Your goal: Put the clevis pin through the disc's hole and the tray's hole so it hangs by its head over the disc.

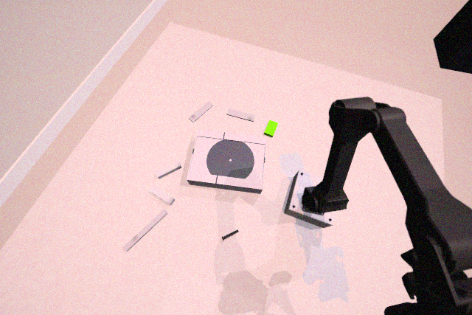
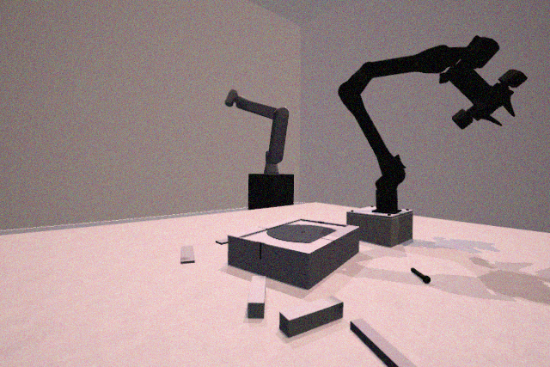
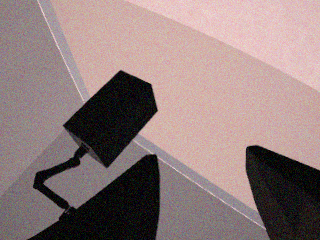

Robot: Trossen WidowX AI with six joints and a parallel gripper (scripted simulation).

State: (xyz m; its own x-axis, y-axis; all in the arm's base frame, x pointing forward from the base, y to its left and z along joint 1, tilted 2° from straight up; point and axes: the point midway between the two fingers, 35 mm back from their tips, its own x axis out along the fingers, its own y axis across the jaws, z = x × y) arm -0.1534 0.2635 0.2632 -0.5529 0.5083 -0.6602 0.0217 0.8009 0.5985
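The steel pin is 40 cm ahead of my gripper tip, 33 cm below it and 13 cm to the right of it. From my gripper tip the other things lie so: green block 54 cm to the right, 33 cm ahead, 32 cm below; then rimmed tray 46 cm ahead, 36 cm to the right, 29 cm below; then dark disc 45 cm ahead, 36 cm to the right, 27 cm below.
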